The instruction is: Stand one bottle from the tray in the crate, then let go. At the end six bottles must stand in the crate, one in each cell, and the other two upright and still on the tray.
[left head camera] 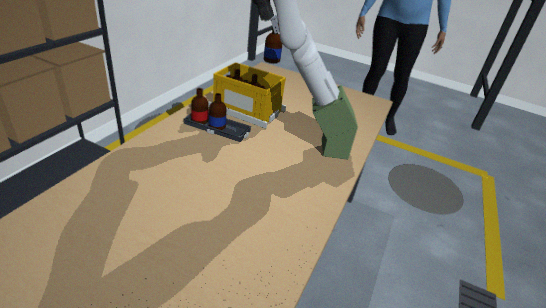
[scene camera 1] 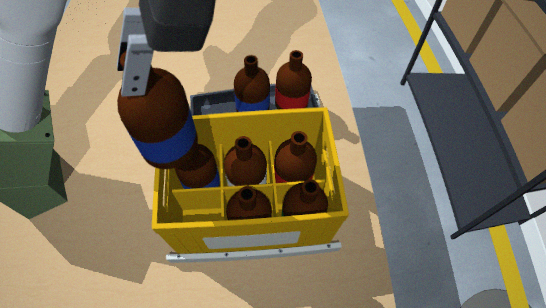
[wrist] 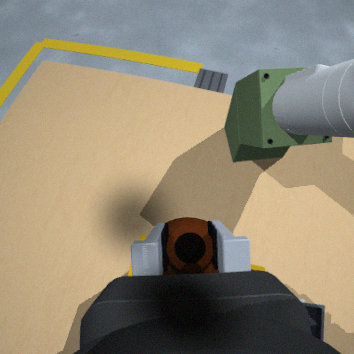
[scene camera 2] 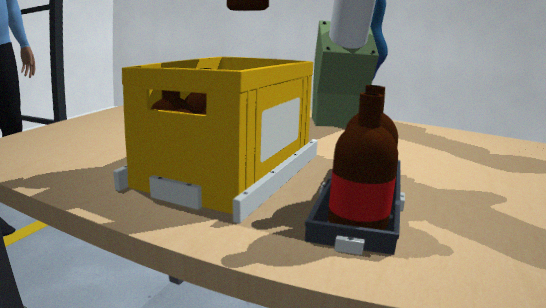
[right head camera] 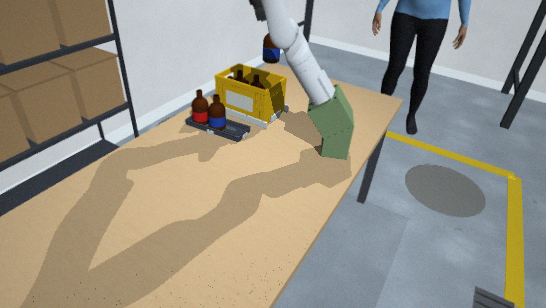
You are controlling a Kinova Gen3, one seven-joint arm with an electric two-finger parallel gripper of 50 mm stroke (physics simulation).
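Seen in the pictures: gripper, between the fingertips: (left head camera: pixel 277 32) (scene camera 1: pixel 130 80) (wrist: pixel 188 237); arm's base, origin of its link: (left head camera: pixel 327 98) (scene camera 1: pixel 15 112) (wrist: pixel 297 106) (scene camera 2: pixel 348 36) (right head camera: pixel 323 97).
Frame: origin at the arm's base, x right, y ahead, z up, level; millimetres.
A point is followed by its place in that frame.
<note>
My gripper (left head camera: pixel 275 26) {x 149, y 283, z 164 mm} (scene camera 1: pixel 129 70) {x 149, y 283, z 164 mm} (wrist: pixel 188 237) {x 149, y 283, z 164 mm} is shut on the neck of a blue-labelled brown bottle (left head camera: pixel 273 48) {x 111, y 280, z 105 mm} (right head camera: pixel 271 49) {x 112, y 279, z 101 mm} (scene camera 1: pixel 159 115) {x 177, y 306, z 139 mm} (scene camera 2: pixel 247 4) {x 132, y 328, z 43 mm}. It holds the bottle upright, higher than the yellow crate (left head camera: pixel 260 107) {x 32, y 282, z -138 mm} (scene camera 1: pixel 250 220) {x 226, y 378, z -52 mm} (scene camera 2: pixel 185 145) {x 136, y 523, z -148 mm}. In scene camera 1, the crate's back row holds three bottles, the left one partly hidden by the held bottle. Its front row has bottles in the middle and right cells; the front left cell is empty. A red-labelled bottle (left head camera: pixel 199 110) {x -117, y 497, z -147 mm} (scene camera 1: pixel 293 85) {x -52, y 505, z -120 mm} (scene camera 2: pixel 363 195) {x -88, y 552, z -169 mm} and a blue-labelled bottle (left head camera: pixel 217 114) {x -117, y 412, z -140 mm} (scene camera 1: pixel 251 87) {x -56, y 423, z -114 mm} stand upright on the dark tray (left head camera: pixel 240 132) {x -75, y 321, z -222 mm} (scene camera 1: pixel 212 105) {x -112, y 340, z -222 mm}.
The green arm base (left head camera: pixel 340 125) {x -44, y -78, z -73 mm} (scene camera 2: pixel 342 90) {x 9, y -14, z -133 mm} (wrist: pixel 250 115) {x 69, y -3, z -47 mm} stands on the table beside the crate. Pale rails (scene camera 1: pixel 255 251) (scene camera 2: pixel 280 175) lie along the crate's foot. A rack with cardboard boxes (left head camera: pixel 80 82) stands past the table edge. A person (left head camera: pixel 400 50) stands behind the table.
</note>
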